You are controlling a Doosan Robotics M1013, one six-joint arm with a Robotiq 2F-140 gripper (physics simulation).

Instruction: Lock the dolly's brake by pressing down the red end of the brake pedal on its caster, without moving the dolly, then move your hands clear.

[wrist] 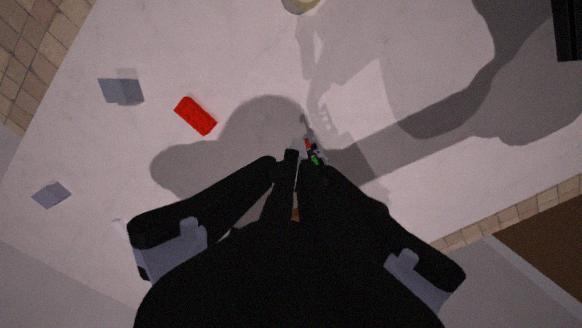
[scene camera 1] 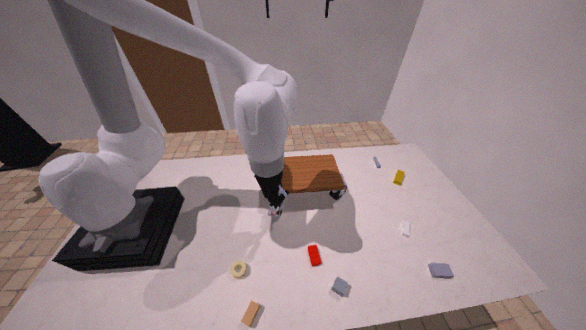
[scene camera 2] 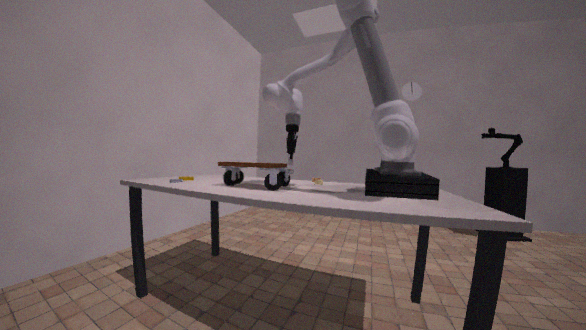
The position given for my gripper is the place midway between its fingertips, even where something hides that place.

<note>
I see my gripper (wrist: 296, 149), a dolly (scene camera 1: 314, 173) and a red brick (wrist: 187, 108).
The dolly also shows in scene camera 2 (scene camera 2: 273, 181). Scene camera 2 does not show the red brick, which is hidden by the dolly.
</note>
